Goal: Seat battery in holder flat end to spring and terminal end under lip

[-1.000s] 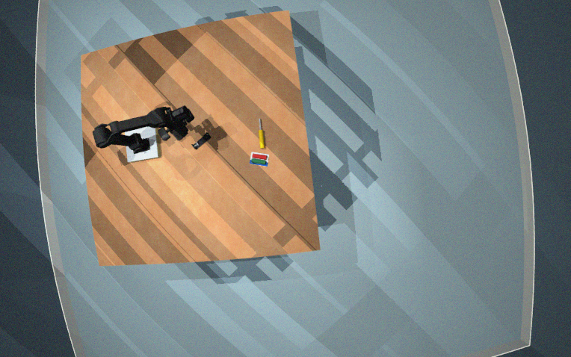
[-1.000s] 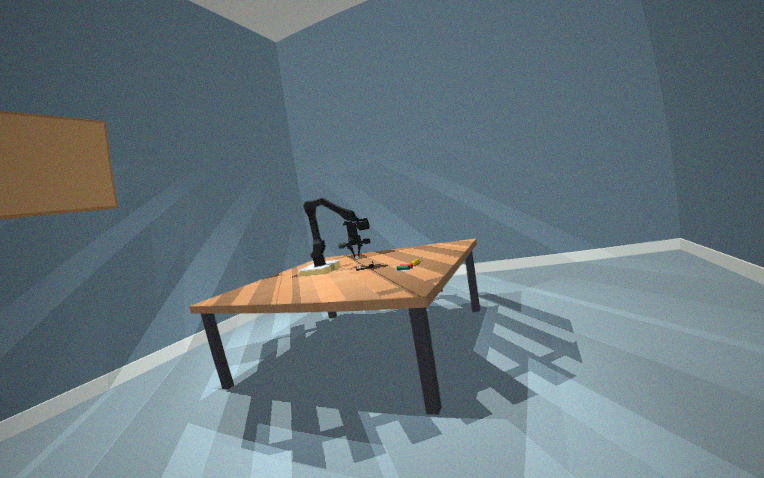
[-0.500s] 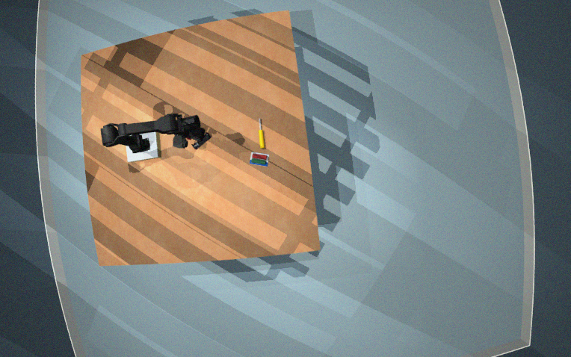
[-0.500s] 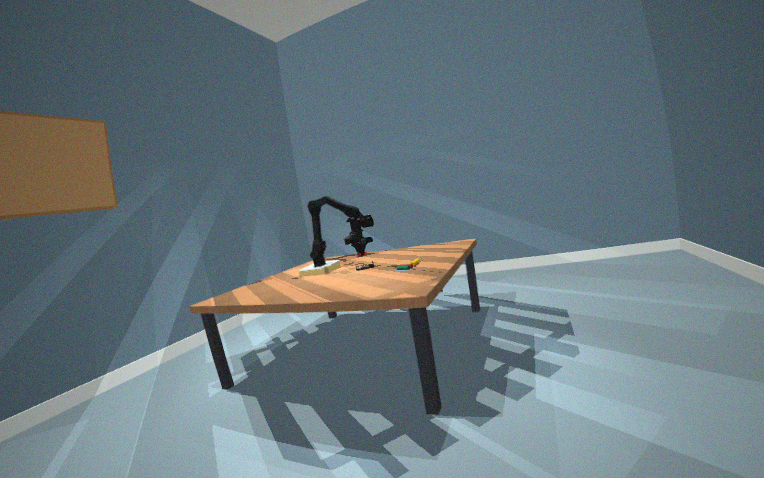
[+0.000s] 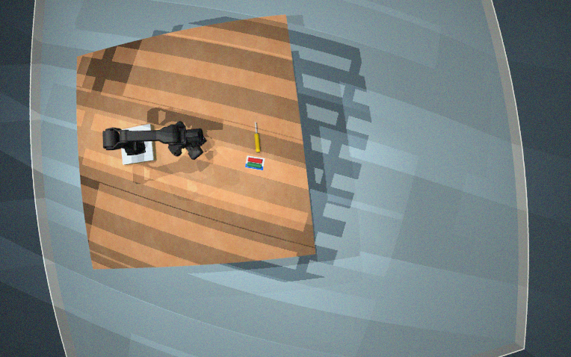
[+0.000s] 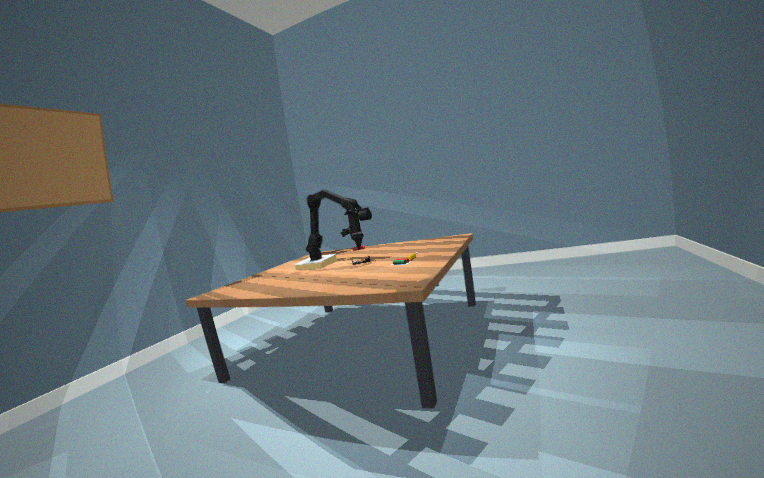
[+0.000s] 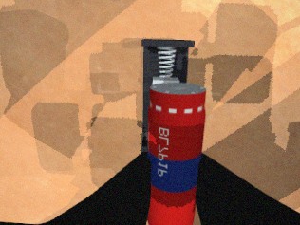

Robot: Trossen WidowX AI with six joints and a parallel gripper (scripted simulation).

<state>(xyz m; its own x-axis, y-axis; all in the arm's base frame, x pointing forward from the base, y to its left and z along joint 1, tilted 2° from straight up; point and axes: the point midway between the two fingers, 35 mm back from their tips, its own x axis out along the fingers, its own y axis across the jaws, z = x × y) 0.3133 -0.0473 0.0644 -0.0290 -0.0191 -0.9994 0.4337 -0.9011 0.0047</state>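
The grey plate lies 60 mm below my gripper tip, 20 mm behind it and 10 mm to the right of it. Round my gripper tip: grey coil spring: 60 mm below, 30 mm behind, 20 mm to the right; yellow-handled screwdriver: 310 mm ahead, 70 mm below, 20 mm to the right; battery: 10 mm above.
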